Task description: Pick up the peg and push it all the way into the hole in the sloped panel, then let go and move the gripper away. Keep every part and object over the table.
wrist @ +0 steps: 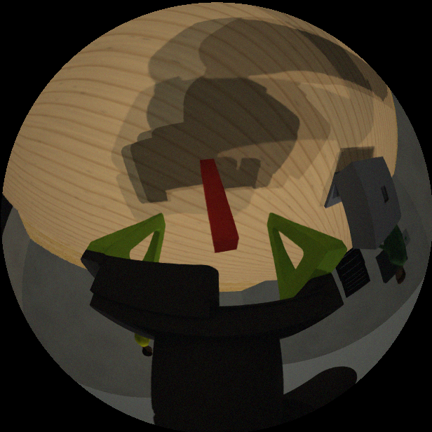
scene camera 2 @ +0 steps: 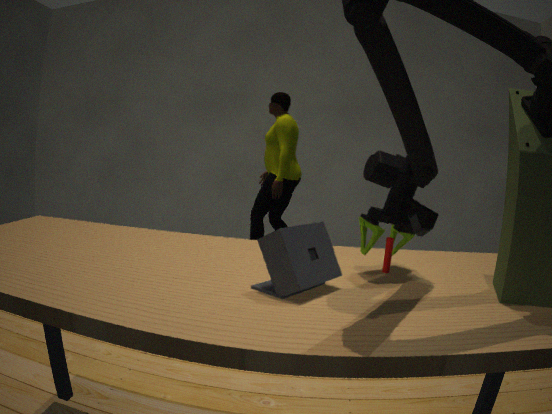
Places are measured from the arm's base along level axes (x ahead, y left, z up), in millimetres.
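Pixels of known places: gripper, fingertip midpoint: [scene camera 2: 376,255]; arm's base, link origin: [scene camera 2: 547,117].
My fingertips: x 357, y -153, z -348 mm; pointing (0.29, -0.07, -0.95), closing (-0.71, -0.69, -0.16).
For each thing: its middle in the pictures, then the offset to it from my fingertips. Level surfaces: height alone.
- red peg, body centre: [scene camera 2: 388,255] dx -25, dy +23, dz +6 mm
- grey block with the sloped panel, body centre: [scene camera 2: 299,258] dx +154, dy +188, dz +26 mm
- wooden table, surface height: dz -34 mm
The red peg [scene camera 2: 387,256] [wrist: 219,210] stands upright on the table, right of the panel block in the scene view. My gripper [scene camera 2: 378,254] [wrist: 215,218] is open, with green fingers pointing down. Its fingertips are at about the height of the peg's upper part. In the wrist view the peg's top shows between the two fingers, apart from both. The grey block with the sloped panel [scene camera 2: 302,277] [wrist: 364,210] stands on the table with a square hole [scene camera 2: 313,254] in its face. A dark square opening [wrist: 385,194] shows on the block in the wrist view.
The wooden table [scene camera 2: 150,280] [wrist: 75,125] carries the peg and block. The arm's green pedestal [scene camera 2: 525,225] stands at the right. A person in a yellow top [scene camera 2: 283,150] is behind the table. The arm's shadow falls around the peg.
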